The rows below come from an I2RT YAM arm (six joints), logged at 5 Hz.
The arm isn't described. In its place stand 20 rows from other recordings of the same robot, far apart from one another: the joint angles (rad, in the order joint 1, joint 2, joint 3, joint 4, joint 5, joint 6), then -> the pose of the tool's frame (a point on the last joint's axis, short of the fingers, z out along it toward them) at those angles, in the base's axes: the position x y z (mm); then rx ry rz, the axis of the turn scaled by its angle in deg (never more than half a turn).
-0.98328 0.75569 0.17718 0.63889 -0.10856 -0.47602 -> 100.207, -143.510, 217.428, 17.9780, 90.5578, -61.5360
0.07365 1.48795 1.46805 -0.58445 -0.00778 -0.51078 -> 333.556, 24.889, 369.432, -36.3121, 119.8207, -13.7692
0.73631 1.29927 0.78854 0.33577 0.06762 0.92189 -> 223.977, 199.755, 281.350, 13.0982, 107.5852, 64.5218
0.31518 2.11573 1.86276 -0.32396 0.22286 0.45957 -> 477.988, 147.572, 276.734, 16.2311, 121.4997, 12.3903
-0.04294 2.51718 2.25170 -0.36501 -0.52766 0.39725 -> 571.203, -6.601, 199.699, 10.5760, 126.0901, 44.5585
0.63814 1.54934 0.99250 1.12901 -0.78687 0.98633 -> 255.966, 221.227, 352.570, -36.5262, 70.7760, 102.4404
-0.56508 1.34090 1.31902 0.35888 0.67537 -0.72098 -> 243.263, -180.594, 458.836, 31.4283, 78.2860, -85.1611
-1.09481 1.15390 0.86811 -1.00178 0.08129 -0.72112 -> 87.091, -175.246, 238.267, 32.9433, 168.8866, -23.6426
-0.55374 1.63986 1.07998 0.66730 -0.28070 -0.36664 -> 332.873, -194.208, 309.197, -5.3356, 85.2534, -31.0529
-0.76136 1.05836 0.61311 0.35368 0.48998 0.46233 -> 163.974, -179.418, 282.585, 71.8652, 64.9220, -36.1760
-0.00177 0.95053 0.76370 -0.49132 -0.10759 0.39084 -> 203.625, 3.463, 273.145, 22.0268, 127.9021, 18.8561
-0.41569 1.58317 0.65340 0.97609 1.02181 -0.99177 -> 271.653, -153.107, 221.286, 26.0360, 105.0879, -103.1780
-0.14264 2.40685 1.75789 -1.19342 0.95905 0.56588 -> 413.581, -88.839, 99.238, -43.7503, -150.2609, 83.8460
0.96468 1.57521 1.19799 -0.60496 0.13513 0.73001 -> 192.910, 269.890, 252.153, -14.4777, 149.0542, 27.3089
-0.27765 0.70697 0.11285 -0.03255 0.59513 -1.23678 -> 128.871, -57.482, 136.866, -45.5418, 135.4952, -81.0029
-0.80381 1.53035 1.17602 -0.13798 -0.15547 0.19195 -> 251.111, -252.588, 296.952, 51.5720, 106.4080, -12.5148
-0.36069 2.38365 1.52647 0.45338 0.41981 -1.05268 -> 477.117, -195.472, 107.188, -25.7144, 122.8940, -73.4413
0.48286 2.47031 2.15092 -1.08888 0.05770 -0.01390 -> 440.150, 228.432, 149.649, -41.4462, 165.0475, -1.5564
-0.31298 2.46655 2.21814 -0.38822 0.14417 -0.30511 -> 537.084, -179.185, 211.469, 5.1886, 128.5686, -28.5687
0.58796 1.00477 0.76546 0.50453 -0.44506 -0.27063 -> 185.439, 142.034, 364.364, -50.9529, 58.4450, 31.9760
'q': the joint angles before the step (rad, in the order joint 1, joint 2, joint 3, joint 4, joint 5, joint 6). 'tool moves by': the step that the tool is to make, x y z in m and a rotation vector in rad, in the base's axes. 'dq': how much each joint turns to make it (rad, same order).
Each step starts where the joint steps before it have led.
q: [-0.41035, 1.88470, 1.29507, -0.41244, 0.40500, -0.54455]
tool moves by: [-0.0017, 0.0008, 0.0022, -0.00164, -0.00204, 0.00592]
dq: [-0.00008, -0.01083, -0.00626, 0.00027, -0.00266, -0.00590]
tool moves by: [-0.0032, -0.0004, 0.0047, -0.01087, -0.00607, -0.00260]
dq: [-0.00372, -0.01839, -0.00779, 0.00149, 0.00568, -0.00551]
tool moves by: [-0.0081, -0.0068, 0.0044, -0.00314, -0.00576, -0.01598]
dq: [-0.02490, -0.02313, -0.01382, 0.00053, -0.00457, -0.00835]
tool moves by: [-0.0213, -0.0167, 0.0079, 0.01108, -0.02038, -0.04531]
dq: [-0.06673, -0.05222, -0.03541, -0.00093, -0.02791, -0.00732]
